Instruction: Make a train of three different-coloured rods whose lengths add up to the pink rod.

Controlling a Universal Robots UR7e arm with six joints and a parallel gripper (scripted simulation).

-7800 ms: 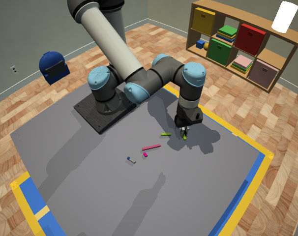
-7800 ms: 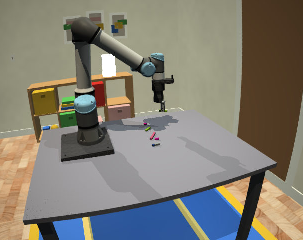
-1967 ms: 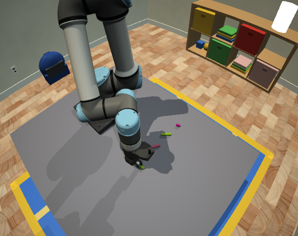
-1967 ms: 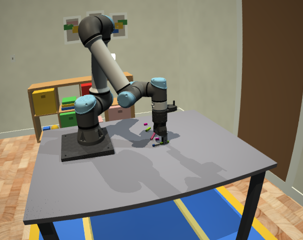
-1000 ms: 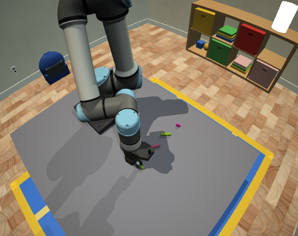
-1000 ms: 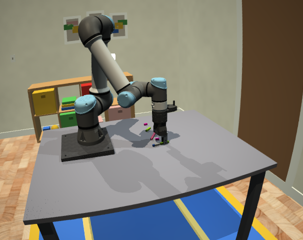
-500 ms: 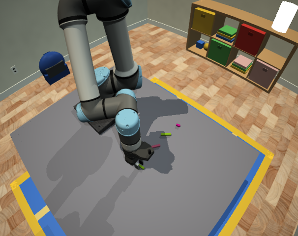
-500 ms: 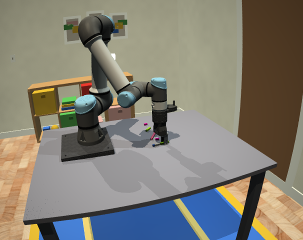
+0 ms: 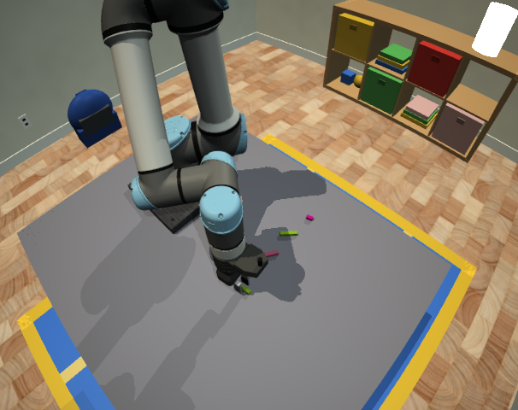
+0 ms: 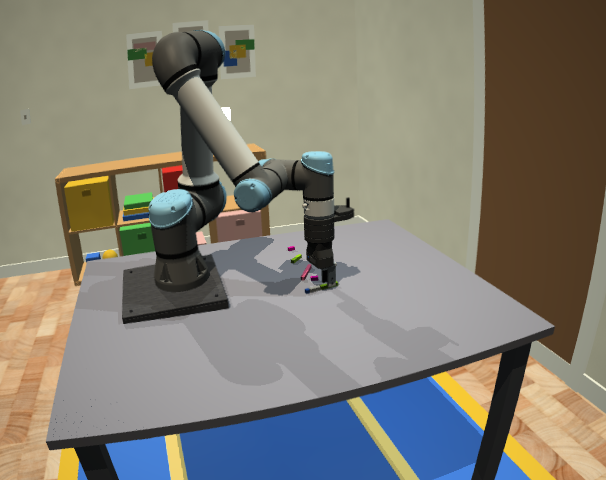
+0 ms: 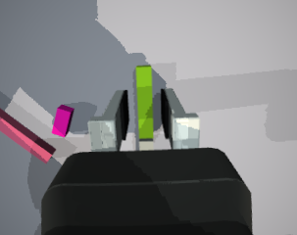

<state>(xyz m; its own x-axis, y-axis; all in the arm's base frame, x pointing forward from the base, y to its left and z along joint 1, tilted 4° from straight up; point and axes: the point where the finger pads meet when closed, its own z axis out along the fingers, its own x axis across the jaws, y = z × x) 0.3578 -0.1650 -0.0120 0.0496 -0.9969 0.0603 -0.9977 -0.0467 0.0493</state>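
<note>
Right now my hand is 20 mm above the lime rod. Round my hand: blue rod: 60 mm behind, 20 mm below; then pink rod: 20 mm behind, 110 mm to the left, 20 mm below; then grey rod: 40 mm behind, 20 mm below.
</note>
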